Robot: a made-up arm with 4 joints.
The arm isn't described. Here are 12 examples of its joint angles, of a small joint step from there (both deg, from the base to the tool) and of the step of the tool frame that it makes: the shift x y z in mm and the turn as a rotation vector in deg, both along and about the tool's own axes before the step.
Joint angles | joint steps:
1: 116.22 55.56 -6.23 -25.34 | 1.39 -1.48 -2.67 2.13
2: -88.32 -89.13 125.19 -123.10 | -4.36 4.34 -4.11 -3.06
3: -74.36 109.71 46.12 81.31 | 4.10 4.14 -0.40 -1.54
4: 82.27 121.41 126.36 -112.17 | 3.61 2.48 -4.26 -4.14
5: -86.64 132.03 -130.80 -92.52 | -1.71 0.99 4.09 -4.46
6: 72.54 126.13 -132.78 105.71 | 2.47 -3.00 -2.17 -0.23
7: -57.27 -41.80 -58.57 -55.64 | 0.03 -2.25 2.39 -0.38
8: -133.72 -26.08 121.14 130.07 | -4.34 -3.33 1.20 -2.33
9: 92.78 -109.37 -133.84 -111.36 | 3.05 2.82 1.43 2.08
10: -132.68 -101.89 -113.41 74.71 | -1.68 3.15 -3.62 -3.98
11: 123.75 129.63 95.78 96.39 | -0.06 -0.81 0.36 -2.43
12: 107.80 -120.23 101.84 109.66 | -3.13 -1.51 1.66 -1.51
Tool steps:
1: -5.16 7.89 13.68 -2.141 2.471 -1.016
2: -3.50 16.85 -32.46 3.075 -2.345 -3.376
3: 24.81 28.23 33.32 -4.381 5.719 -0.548
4: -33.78 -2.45 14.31 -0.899 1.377 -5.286
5: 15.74 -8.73 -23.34 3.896 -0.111 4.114
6: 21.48 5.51 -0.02 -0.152 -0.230 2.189
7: 4.11 -13.54 -0.49 -1.490 -0.352 2.649
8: 37.71 -28.20 -85.31 8.852 3.894 1.602
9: -30.28 33.66 -1.65 2.205 4.258 -0.054
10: 20.43 -10.98 -22.66 5.309 0.477 3.644
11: -1.47 -5.44 -17.31 3.295 0.122 -0.350
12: 0.61 -34.46 -34.61 6.037 1.501 -1.240
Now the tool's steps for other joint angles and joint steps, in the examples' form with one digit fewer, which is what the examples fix.
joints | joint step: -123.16 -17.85 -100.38 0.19 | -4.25 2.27 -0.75 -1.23
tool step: 3.1 -12.8 -16.2 -0.72 0.75 -0.38
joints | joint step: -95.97 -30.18 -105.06 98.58 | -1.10 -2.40 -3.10 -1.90
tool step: 25.2 17.7 10.3 -1.45 0.58 3.20
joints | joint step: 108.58 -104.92 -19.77 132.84 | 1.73 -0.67 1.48 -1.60
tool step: 9.4 -0.3 -11.5 1.95 1.74 -0.43
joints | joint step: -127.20 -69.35 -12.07 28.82 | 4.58 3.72 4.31 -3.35
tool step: 20.1 13.6 -11.6 4.77 -0.10 -9.24
